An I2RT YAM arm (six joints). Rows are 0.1 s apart.
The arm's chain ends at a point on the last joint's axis. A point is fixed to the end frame.
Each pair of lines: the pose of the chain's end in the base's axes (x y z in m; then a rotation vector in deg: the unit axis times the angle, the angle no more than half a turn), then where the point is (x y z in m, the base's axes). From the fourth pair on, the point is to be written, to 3 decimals.
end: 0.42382 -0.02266 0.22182 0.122 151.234 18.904
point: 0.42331 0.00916 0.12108
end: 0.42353 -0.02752 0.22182 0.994 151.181 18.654
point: 0.42339 0.00427 0.12107
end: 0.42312 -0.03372 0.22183 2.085 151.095 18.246
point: 0.42348 -0.00209 0.12103
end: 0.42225 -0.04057 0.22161 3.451 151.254 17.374
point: 0.423 -0.010 0.121
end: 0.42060 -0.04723 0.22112 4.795 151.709 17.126
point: 0.421 -0.016 0.120
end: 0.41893 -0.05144 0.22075 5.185 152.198 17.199
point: 0.418 -0.020 0.120
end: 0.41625 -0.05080 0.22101 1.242 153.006 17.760
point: 0.413 -0.020 0.120
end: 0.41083 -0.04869 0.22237 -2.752 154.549 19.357
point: 0.404 -0.018 0.122
